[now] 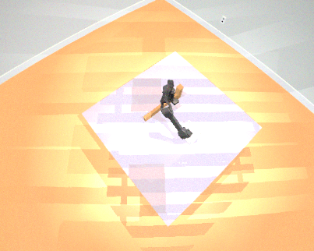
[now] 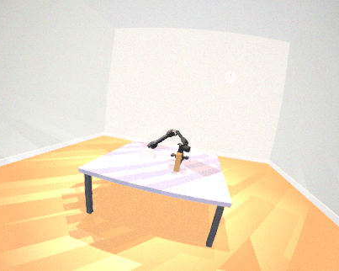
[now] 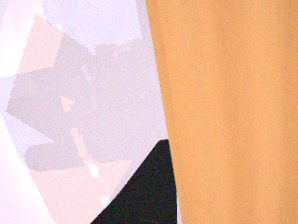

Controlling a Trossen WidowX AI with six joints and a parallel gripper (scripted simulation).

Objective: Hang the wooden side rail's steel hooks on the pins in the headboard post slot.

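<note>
The wooden headboard post is 110 mm to the right of my gripper tip and 50 mm above it.
</note>
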